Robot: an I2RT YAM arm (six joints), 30 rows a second.
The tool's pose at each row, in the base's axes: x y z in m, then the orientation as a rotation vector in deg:
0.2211 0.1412 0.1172 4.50 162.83 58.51
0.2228 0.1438 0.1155 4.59 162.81 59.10
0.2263 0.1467 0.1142 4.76 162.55 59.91
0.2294 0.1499 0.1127 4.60 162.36 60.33
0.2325 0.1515 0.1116 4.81 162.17 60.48
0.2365 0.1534 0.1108 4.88 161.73 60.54
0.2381 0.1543 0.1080 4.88 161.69 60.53
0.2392 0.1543 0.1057 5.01 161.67 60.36
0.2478 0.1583 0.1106 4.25 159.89 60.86
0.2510 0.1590 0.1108 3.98 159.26 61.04
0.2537 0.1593 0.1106 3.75 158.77 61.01
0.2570 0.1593 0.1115 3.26 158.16 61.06
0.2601 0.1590 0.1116 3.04 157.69 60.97
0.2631 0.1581 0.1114 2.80 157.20 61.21
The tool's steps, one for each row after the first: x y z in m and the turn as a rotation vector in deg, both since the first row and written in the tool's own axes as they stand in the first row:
-0.0013 0.0009 0.0032 -0.36 0.16 0.14
-0.0044 0.0024 0.0064 -0.91 0.16 0.29
-0.0070 0.0039 0.0100 -1.22 0.16 0.20
-0.0098 0.0045 0.0123 -1.36 0.00 0.30
-0.0136 0.0055 0.0146 -1.50 -0.39 0.23
-0.0148 0.0044 0.0175 -1.50 -0.42 0.22
-0.0157 0.0029 0.0194 -1.40 -0.52 0.27
-0.0243 0.0092 0.0193 -2.19 -1.78 -0.64
-0.0274 0.0099 0.0200 -2.48 -2.22 -0.97
-0.0301 0.0100 0.0207 -2.60 -2.62 -1.26
-0.0334 0.0106 0.0205 -2.81 -3.03 -1.74
-0.0365 0.0105 0.0206 -2.89 -3.43 -2.03
-0.0396 0.0097 0.0206 -3.18 -3.73 -2.29

